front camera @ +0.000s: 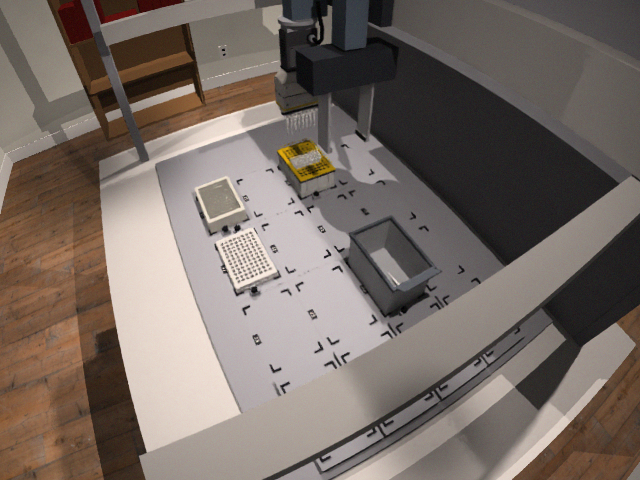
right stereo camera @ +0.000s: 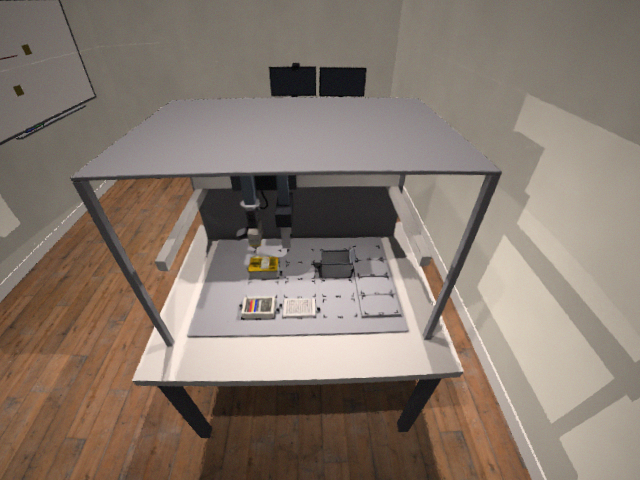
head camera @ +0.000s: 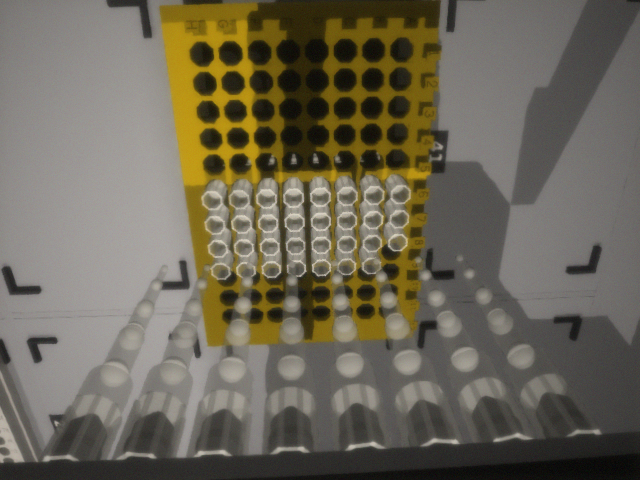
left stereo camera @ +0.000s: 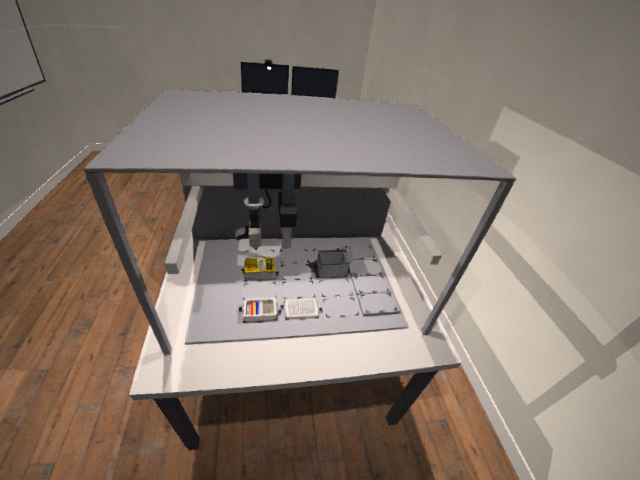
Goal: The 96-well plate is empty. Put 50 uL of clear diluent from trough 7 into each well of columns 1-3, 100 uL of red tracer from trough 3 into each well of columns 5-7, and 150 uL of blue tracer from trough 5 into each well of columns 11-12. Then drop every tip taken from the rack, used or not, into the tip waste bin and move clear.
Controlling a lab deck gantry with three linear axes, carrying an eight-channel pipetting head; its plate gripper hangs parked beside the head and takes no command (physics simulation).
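The pipetting head (front camera: pixel 295 94) (left stereo camera: pixel 254 236) (right stereo camera: pixel 254 236) carries a tip (head camera: pixel 291 330) on each channel. The tips hang above the yellow tip rack (front camera: pixel 317 183) (head camera: pixel 180 103) (left stereo camera: pixel 251 267) (right stereo camera: pixel 255 267). Middle columns of the rack hold tips; the last of these lacks its A tip. Columns 1-5 and the far-end columns are empty. My gripper (front camera: pixel 344 118) hangs beside the head, fingers apart, nothing between. The trough block (front camera: pixel 230 218) stands front left, with red and blue strips in the stereo views. The white 96-well plate (front camera: pixel 253 283) (left stereo camera: pixel 301 308) (right stereo camera: pixel 299 307) is beside it; well contents are too small to tell.
The grey tip waste bin (front camera: pixel 372 281) (left stereo camera: pixel 333 267) (right stereo camera: pixel 337 269) stands open to the right of the tip rack. A dark back panel (front camera: pixel 439 139) runs along the rear. Frame posts (left stereo camera: pixel 131 263) (right stereo camera: pixel 124 263) stand at the front corners. Black corner marks outline the deck positions.
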